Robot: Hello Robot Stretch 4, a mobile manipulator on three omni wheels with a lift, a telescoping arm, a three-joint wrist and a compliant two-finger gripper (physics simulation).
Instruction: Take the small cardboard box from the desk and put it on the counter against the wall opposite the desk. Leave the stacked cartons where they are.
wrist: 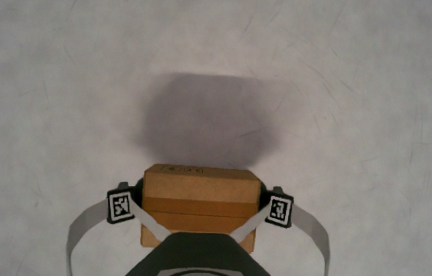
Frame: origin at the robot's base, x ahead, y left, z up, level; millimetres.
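Seen in the pictures: hand at its tool point: [200, 195].
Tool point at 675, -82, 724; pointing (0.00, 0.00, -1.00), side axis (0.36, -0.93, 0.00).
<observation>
A point is followed by its place in that frame, as x, y, z.
The small cardboard box [201, 186] {690, -76, 758}, brown with a darker tape band across it, is at the lower middle of the wrist view. Small dark printed marks show on its far upper edge. My gripper [201, 199] {675, -82, 724} is shut on the box, with one dark fingertip pressed against its left side and the other against its right side. The gripper's dark body hides part of the near edge. A gap under the box cannot be made out. The stacked cartons and the counter do not show in this view.
A pale grey, finely scratched surface [350, 100] {820, -189, 692} spreads around and beneath the box. A broad soft shadow [207, 117] {742, -59, 693} lies on it, just beyond the far side of the box.
</observation>
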